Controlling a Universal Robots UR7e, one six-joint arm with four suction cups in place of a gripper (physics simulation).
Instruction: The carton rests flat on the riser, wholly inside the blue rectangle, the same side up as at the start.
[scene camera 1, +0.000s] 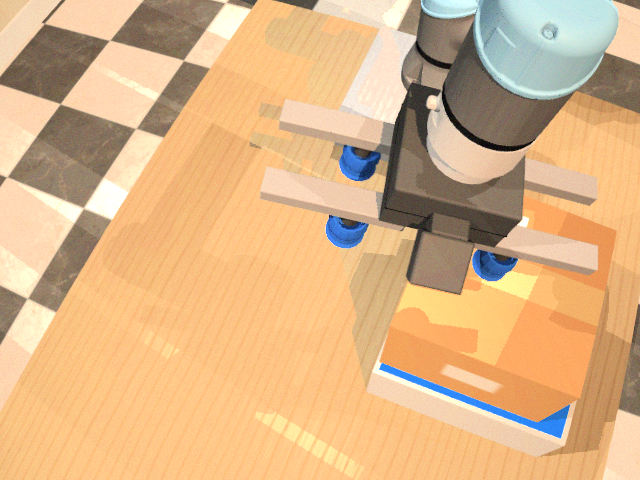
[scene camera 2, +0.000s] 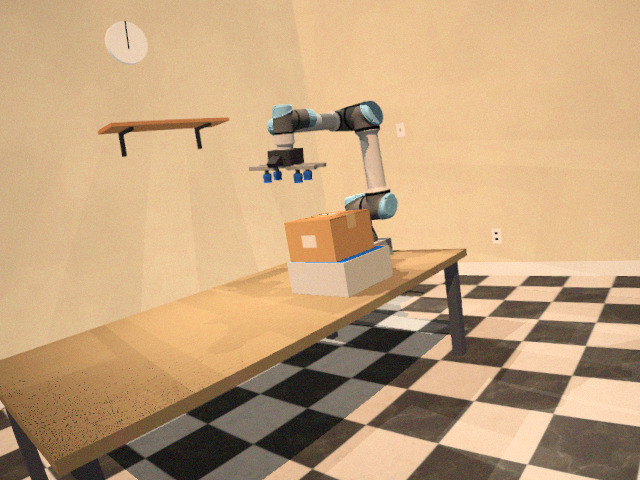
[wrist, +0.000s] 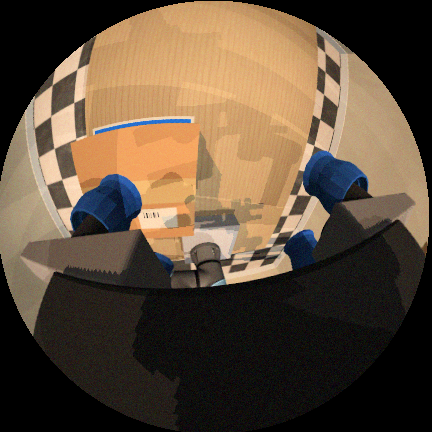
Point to a riser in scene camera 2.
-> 345, 278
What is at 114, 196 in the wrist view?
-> My suction head.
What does my suction head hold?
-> Nothing.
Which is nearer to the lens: the carton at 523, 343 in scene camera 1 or the riser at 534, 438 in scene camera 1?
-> The carton.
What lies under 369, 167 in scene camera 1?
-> My suction head.
